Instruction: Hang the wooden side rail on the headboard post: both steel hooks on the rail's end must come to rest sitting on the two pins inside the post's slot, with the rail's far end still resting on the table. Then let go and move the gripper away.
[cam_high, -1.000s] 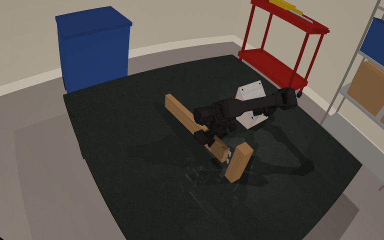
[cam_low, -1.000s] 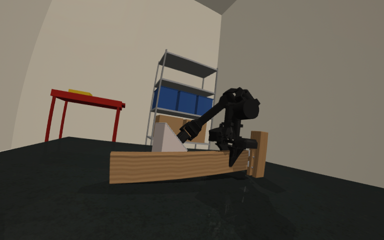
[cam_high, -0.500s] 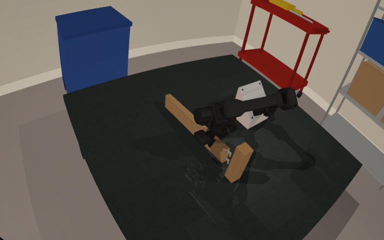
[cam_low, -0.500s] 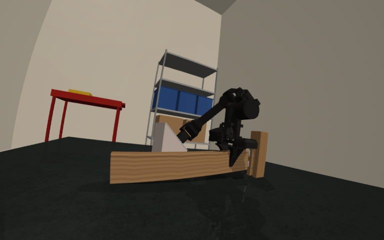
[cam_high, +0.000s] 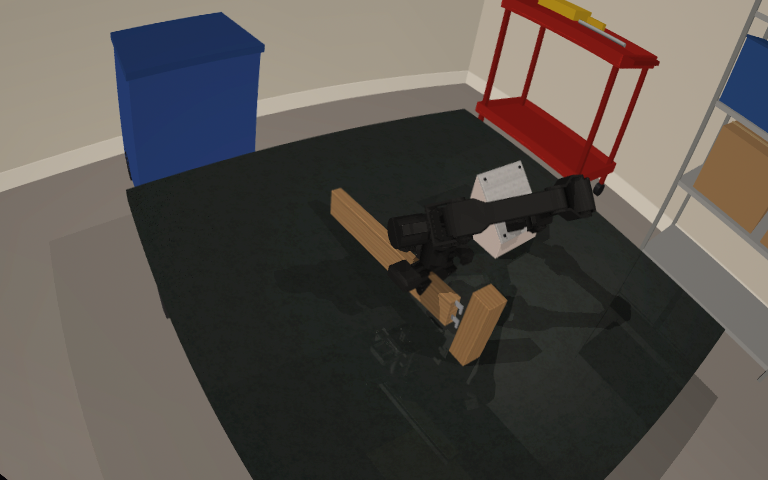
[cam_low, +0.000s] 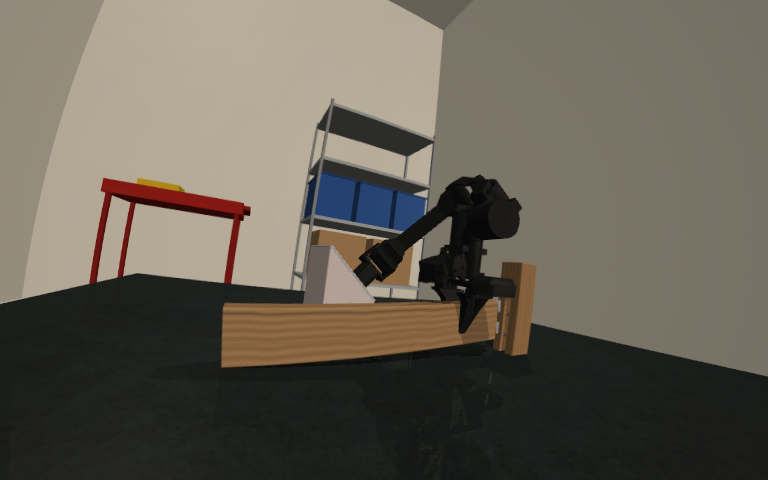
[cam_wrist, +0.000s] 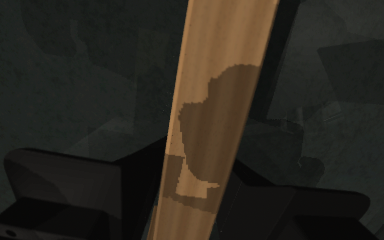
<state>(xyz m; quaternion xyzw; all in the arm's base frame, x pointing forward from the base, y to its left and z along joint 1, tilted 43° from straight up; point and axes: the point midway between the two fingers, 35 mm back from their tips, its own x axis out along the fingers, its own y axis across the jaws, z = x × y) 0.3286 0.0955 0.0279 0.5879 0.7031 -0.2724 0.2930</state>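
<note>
The upright headboard post is 1 cm behind my gripper tip, 15 cm to the left of it and 4 cm above it.
</note>
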